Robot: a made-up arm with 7 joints. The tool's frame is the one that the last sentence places.
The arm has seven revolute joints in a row. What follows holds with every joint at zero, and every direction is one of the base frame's. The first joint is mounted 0.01 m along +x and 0.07 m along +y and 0.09 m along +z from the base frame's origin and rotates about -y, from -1.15 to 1.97 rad. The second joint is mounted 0.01 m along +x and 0.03 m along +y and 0.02 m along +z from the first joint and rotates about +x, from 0.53 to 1.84 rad. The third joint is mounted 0.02 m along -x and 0.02 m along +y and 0.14 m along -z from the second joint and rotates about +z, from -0.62 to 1.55 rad. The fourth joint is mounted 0.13 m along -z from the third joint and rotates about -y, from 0.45 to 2.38 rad. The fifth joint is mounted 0.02 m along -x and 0.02 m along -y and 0.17 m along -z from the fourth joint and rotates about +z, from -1.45 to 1.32 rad. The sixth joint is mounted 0.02 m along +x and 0.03 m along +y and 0.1 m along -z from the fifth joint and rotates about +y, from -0.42 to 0.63 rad. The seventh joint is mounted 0.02 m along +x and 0.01 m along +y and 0.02 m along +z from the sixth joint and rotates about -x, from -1.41 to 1.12 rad. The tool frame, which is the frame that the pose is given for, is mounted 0.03 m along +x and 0.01 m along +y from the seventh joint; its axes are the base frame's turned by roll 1.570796, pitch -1.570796 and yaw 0 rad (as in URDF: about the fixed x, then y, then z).
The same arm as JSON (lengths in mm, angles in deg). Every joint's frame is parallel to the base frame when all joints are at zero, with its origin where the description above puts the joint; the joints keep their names.
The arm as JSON. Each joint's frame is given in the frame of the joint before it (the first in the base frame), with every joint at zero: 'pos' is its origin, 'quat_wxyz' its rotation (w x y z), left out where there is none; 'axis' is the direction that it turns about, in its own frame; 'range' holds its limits. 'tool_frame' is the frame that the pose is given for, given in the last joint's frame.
{
  "length_unit": "mm",
  "angle_unit": "deg",
  "joints": [
    {
      "joint": "joint 1",
      "pos": [
        10.0,
        70.0,
        90.0
      ],
      "axis": [
        0.0,
        -1.0,
        0.0
      ],
      "range": [
        -65.89,
        112.87
      ]
    },
    {
      "joint": "joint 2",
      "pos": [
        10.0,
        30.0,
        20.0
      ],
      "axis": [
        1.0,
        0.0,
        0.0
      ],
      "range": [
        30.37,
        105.42
      ]
    },
    {
      "joint": "joint 3",
      "pos": [
        -20.0,
        20.0,
        -140.0
      ],
      "axis": [
        0.0,
        0.0,
        1.0
      ],
      "range": [
        -35.52,
        88.81
      ]
    },
    {
      "joint": "joint 4",
      "pos": [
        0.0,
        0.0,
        -130.0
      ],
      "axis": [
        0.0,
        -1.0,
        0.0
      ],
      "range": [
        25.78,
        136.36
      ]
    },
    {
      "joint": "joint 5",
      "pos": [
        -20.0,
        -20.0,
        -170.0
      ],
      "axis": [
        0.0,
        0.0,
        1.0
      ],
      "range": [
        -83.08,
        75.63
      ]
    },
    {
      "joint": "joint 6",
      "pos": [
        20.0,
        30.0,
        -100.0
      ],
      "axis": [
        0.0,
        1.0,
        0.0
      ],
      "range": [
        -24.06,
        36.1
      ]
    },
    {
      "joint": "joint 7",
      "pos": [
        20.0,
        10.0,
        20.0
      ],
      "axis": [
        -1.0,
        0.0,
        0.0
      ],
      "range": [
        -80.79,
        64.17
      ]
    }
  ],
  "tool_frame": {
    "pos": [
      30.0,
      10.0,
      0.0
    ],
    "quat_wxyz": [
      0.5,
      0.5,
      -0.5,
      0.5
    ]
  }
}

